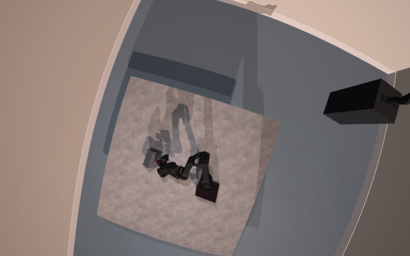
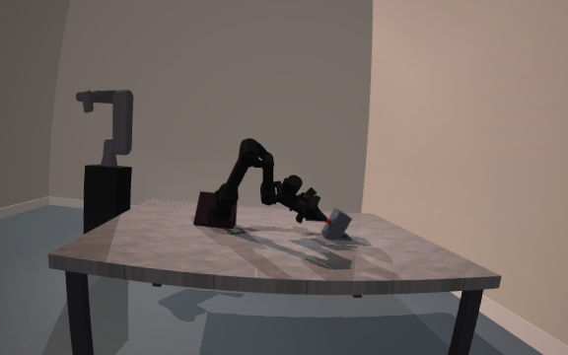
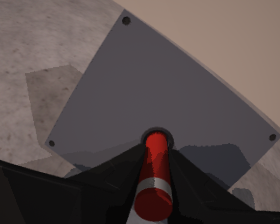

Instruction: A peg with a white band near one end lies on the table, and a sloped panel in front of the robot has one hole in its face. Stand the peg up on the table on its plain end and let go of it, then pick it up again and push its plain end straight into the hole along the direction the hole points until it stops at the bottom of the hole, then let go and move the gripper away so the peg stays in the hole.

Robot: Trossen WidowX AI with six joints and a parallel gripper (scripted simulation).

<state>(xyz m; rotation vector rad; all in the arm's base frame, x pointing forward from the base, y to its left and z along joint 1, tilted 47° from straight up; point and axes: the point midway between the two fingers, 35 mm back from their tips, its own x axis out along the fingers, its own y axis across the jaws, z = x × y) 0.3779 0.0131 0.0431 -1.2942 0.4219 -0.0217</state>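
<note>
The red peg is 2 cm behind my gripper tip and 1 cm above it. From my gripper tip the other things lie so: sloped panel: 4 cm ahead, 2 cm below.
</note>
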